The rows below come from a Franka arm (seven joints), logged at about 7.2 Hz.
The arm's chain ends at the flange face. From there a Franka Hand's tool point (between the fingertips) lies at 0.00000 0.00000 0.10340 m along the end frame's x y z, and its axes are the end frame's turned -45 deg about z.
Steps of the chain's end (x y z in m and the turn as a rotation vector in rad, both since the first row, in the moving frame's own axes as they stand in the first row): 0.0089 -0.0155 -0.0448 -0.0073 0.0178 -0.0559; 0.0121 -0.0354 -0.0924 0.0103 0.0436 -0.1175; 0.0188 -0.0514 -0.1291 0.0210 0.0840 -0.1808; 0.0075 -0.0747 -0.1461 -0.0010 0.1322 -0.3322; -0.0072 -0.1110 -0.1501 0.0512 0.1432 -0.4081; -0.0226 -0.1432 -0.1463 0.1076 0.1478 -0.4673
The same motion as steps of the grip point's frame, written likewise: 0.0181 -0.0029 -0.0448 -0.0177 0.0074 -0.0559; 0.0377 -0.0143 -0.0925 -0.0235 0.0381 -0.1175; 0.0577 -0.0192 -0.1295 -0.0445 0.0742 -0.1808; 0.0691 -0.0396 -0.1470 -0.0942 0.0928 -0.3322; 0.0885 -0.0799 -0.1513 -0.0651 0.1375 -0.4081; 0.1038 -0.1187 -0.1480 -0.0284 0.1806 -0.4673
